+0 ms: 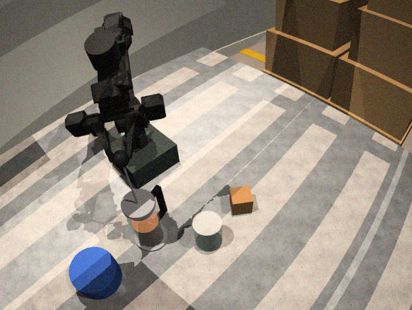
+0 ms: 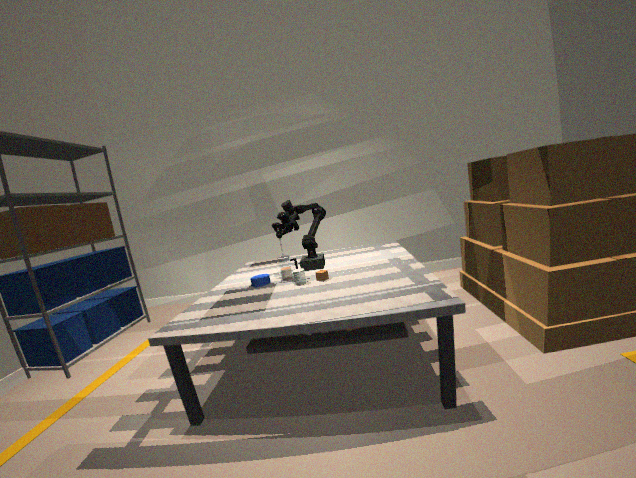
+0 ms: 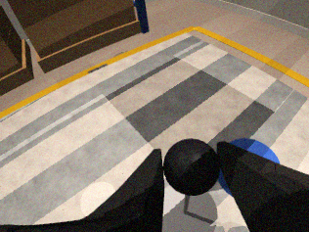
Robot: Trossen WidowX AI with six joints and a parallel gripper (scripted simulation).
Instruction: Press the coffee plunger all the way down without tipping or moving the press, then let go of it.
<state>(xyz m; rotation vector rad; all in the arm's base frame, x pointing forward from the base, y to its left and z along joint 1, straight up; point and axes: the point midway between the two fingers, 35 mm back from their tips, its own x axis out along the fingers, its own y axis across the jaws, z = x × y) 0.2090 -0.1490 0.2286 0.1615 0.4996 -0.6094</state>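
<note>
Now: the coffee press 1 cm behind my gripper tip, 2 cm to the left of it and 14 cm below it. From my gripper tip the other things lie so: blue disc: 2 cm behind, 17 cm to the right, 26 cm below.
</note>
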